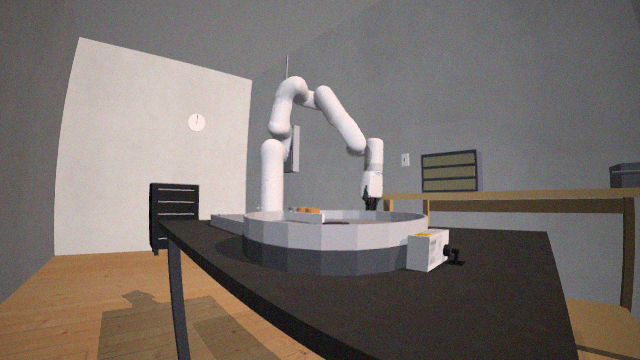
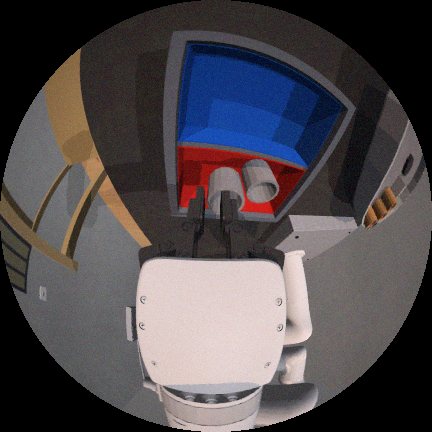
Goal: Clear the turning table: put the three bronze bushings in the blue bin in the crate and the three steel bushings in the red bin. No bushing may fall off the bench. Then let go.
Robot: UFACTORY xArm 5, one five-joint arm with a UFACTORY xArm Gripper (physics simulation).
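Where they show: gripper, between the fingertips: (image 2: 212,195); arm's base, origin of its link: (image 2: 286,256).
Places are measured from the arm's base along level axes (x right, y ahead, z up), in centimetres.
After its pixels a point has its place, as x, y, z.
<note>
My gripper (image 1: 370,207) {-25.5, 30.8, 0.7} (image 2: 212,195) {-25.5, 30.8, 0.7} is shut with a narrow gap and nothing held, fingers down at the red bin (image 2: 189,175) {-28.4, 30.0, -3.4}. Two steel bushings are in that bin: one steel bushing (image 2: 224,177) {-24.3, 32.5, -0.1} is beside and partly behind my fingers, and another steel bushing (image 2: 258,172) {-20.6, 32.8, -0.8} leans to its right. The blue bin (image 2: 235,80) {-23.6, 41.9, -3.4} holds no bushing that I can see. Both bins are in the grey crate (image 2: 170,100) {-28.3, 40.5, 1.0}. Three bronze bushings (image 1: 308,210) {13.7, 36.1, 4.5} (image 2: 380,209) {10.0, 32.8, 3.7} lie in a row on the turning table (image 1: 335,235) {31.0, 59.9, 2.3}. A third steel bushing cannot be made out clearly.
A grey slab (image 1: 227,223) {22.0, 4.5, -1.5} (image 2: 322,232) {2.2, 17.3, 0.0} lies by the arm's base, near the crate. A white box (image 1: 419,252) {21.4, 69.8, -0.9} stands against the turning table on the dark bench (image 1: 450,300) {31.4, 77.9, -4.0}. A wooden table (image 1: 500,194) (image 2: 62,120) stands beyond the bench's edge.
</note>
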